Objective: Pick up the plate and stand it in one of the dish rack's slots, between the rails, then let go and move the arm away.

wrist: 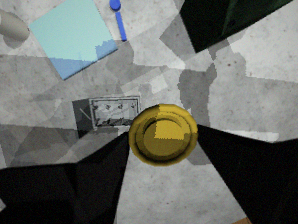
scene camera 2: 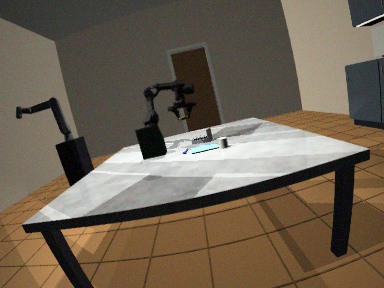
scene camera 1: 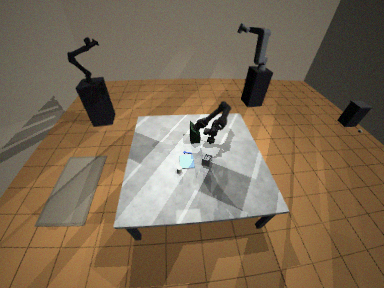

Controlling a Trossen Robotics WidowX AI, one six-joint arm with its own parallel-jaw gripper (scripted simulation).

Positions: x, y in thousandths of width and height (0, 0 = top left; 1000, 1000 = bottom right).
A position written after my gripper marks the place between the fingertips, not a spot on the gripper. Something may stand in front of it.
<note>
My gripper (wrist: 542, 592) carries a yellow plate (wrist: 545, 605). I also see a grey dish rack (wrist: 367, 502).
Scene camera 1 does not show the yellow plate, which is hidden by my gripper.
</note>
